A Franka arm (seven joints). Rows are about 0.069 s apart.
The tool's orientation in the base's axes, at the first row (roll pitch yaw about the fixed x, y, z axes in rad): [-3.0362, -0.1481, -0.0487]
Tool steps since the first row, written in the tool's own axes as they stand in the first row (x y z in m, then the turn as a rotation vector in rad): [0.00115, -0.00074, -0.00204, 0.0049, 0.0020, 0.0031]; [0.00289, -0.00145, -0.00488, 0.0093, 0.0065, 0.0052]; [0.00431, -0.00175, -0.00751, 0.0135, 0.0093, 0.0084]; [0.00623, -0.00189, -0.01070, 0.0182, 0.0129, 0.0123]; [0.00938, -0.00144, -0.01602, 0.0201, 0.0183, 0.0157]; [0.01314, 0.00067, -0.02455, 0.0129, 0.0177, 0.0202]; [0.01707, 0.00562, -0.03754, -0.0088, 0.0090, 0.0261]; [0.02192, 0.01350, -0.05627, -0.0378, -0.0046, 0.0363]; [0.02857, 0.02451, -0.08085, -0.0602, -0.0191, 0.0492]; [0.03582, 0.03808, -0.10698, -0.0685, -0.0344, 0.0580]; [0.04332, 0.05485, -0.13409, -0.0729, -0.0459, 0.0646]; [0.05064, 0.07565, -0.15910, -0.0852, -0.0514, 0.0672]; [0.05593, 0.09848, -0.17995, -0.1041, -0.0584, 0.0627]
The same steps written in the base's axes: [0.00085, 0.00048, 0.00225, 0.0052, -0.0019, -0.0025]; [0.00216, 0.00082, 0.00538, 0.0098, -0.0064, -0.0044]; [0.00318, 0.00080, 0.00820, 0.0143, -0.0091, -0.0072]; [0.00459, 0.00053, 0.01164, 0.0194, -0.0125, -0.0108]; [0.00688, -0.00059, 0.01729, 0.0216, -0.0176, -0.0144]; [0.00923, -0.00370, 0.02602, 0.0152, -0.0162, -0.0198]; [0.01098, -0.01008, 0.03886, -0.0050, -0.0060, -0.0279]; [0.01267, -0.01999, 0.05718, -0.0317, 0.0099, -0.0408]; [0.01515, -0.03366, 0.08119, -0.0514, 0.0267, -0.0553]; [0.01791, -0.05005, 0.10655, -0.0577, 0.0432, -0.0636]; [0.02065, -0.06974, 0.13257, -0.0607, 0.0555, -0.0695]; [0.02340, -0.09322, 0.15609, -0.0723, 0.0618, -0.0733]; [0.02472, -0.11821, 0.17500, -0.0914, 0.0692, -0.0710]
